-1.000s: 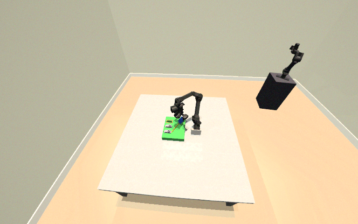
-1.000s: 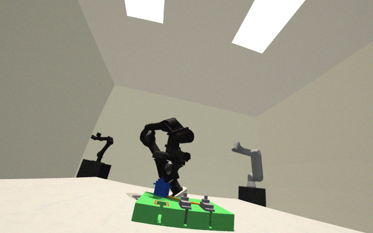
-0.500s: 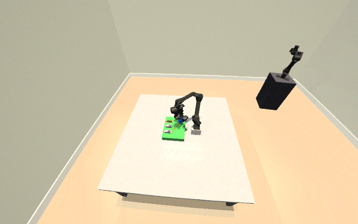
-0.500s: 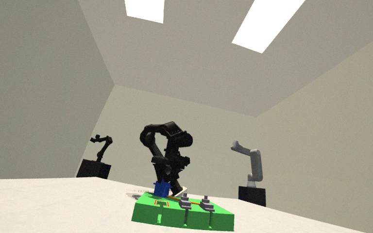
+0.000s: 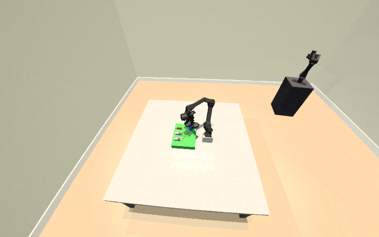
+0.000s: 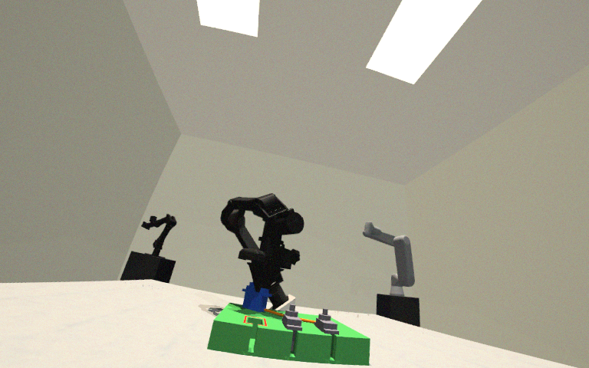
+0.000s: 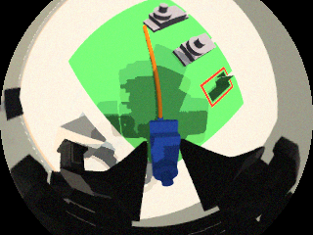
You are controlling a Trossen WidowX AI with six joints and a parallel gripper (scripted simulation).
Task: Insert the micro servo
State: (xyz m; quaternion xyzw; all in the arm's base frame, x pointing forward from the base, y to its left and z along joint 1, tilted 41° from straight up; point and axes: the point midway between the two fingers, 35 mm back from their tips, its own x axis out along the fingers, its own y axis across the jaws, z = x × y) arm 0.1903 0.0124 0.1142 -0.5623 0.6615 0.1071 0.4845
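Now: the green deck 1 cm ahead of my gripper tip, 7 cm to the left of it and 7 cm below it.
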